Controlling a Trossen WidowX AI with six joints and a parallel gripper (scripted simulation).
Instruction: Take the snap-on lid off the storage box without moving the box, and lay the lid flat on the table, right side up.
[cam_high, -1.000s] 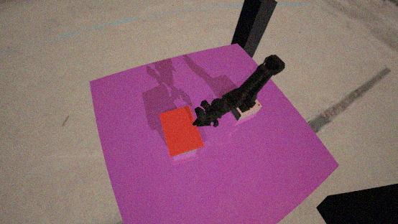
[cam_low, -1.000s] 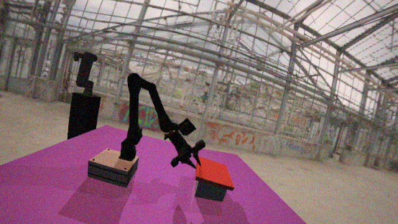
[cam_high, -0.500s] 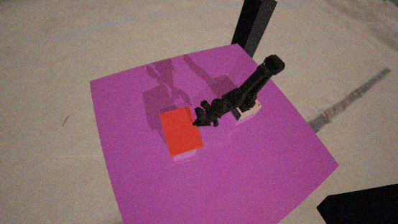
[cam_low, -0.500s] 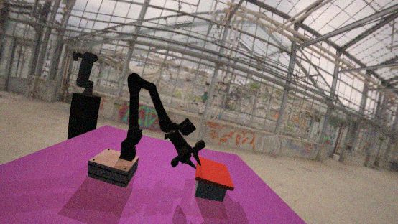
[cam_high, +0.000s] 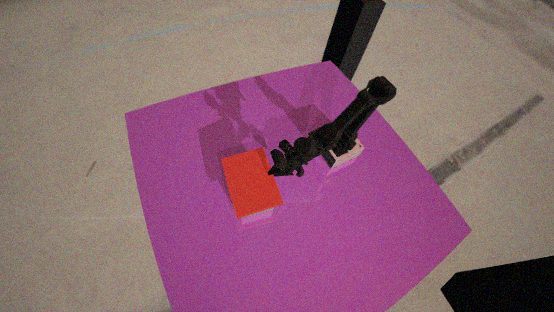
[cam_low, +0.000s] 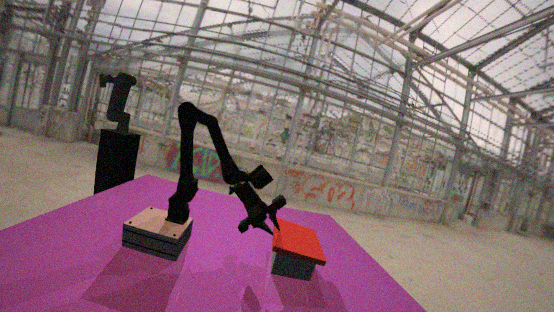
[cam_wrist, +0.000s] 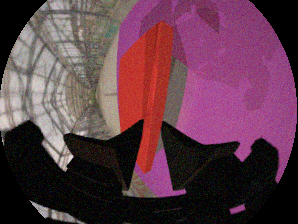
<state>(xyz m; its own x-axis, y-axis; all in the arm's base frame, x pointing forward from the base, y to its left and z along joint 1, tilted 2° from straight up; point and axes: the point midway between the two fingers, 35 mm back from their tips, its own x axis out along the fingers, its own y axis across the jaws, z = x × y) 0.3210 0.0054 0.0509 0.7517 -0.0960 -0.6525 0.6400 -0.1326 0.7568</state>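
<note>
Now: the lid 80 mm ahead of my gripper tip and 10 mm to the right of it. Also, from my gripper tip: storage box (70 mm ahead, 10 mm to the right, 60 mm below).
</note>
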